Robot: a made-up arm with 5 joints. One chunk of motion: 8 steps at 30 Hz.
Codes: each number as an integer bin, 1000 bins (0 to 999) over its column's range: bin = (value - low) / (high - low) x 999, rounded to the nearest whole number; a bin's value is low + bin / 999 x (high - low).
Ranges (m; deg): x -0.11..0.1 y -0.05..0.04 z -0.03..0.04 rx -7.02..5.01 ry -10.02..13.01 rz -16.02..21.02
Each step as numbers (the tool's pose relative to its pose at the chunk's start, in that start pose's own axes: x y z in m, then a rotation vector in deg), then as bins.
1 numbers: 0.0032 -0.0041 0.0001 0.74 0.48 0.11
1 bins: 539 509 430 644 455 435
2 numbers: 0.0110 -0.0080 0.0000 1.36 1.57 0.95
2 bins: 576 466 428 696 503 458
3 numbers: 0.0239 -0.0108 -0.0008 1.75 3.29 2.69
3 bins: 637 435 417 728 577 505
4 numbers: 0.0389 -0.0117 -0.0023 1.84 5.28 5.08
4 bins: 708 425 395 736 664 569
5 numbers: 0.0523 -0.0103 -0.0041 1.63 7.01 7.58
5 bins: 772 441 370 718 739 637
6 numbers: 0.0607 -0.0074 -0.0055 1.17 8.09 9.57
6 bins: 812 473 350 680 786 690
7 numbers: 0.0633 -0.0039 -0.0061 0.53 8.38 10.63
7 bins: 824 512 341 627 798 719
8 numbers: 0.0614 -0.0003 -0.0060 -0.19 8.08 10.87
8 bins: 815 552 343 567 785 725
